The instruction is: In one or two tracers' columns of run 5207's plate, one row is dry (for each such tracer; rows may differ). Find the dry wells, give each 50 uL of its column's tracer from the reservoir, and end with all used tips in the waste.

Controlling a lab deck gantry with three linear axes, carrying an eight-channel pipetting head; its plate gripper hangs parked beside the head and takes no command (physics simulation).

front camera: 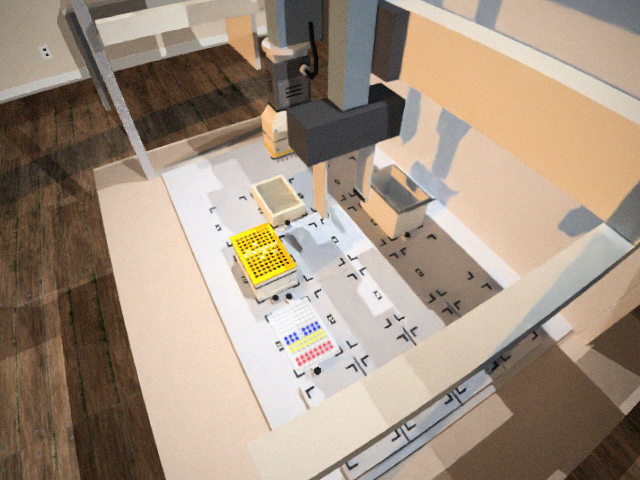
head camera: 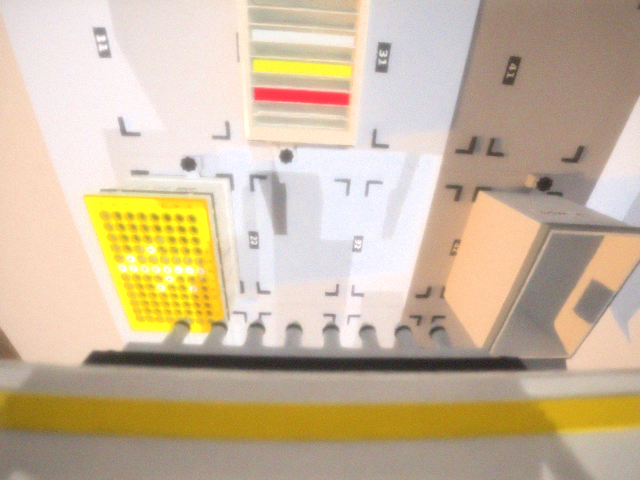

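Observation:
The plate (front camera: 295,316) has blue, yellow and red wells in paired columns; both blue lines show a gap after the third well from the left, while yellow and red look unbroken. The yellow tip rack (front camera: 263,253) (head camera: 114,289) shows a full line of bright white rings and several scattered ones. The reservoir (front camera: 261,204) (head camera: 299,135) shows red, yellow and whitish troughs in the head view; its top end is cut off. The waste box (front camera: 381,211) (head camera: 491,258) stands right. The pipetting head (front camera: 276,126) is at the back; its nozzles (head camera: 330,330) look bare. The parked gripper (front camera: 341,208) is open and empty.
Small dark knobs (front camera: 316,370) (head camera: 285,155) stand beside the labware. The gripper's dark block (front camera: 341,129) hangs in front of the head. A side wall (front camera: 491,155) rises on the right, and a pale front beam (front camera: 413,356) crosses the near edge.

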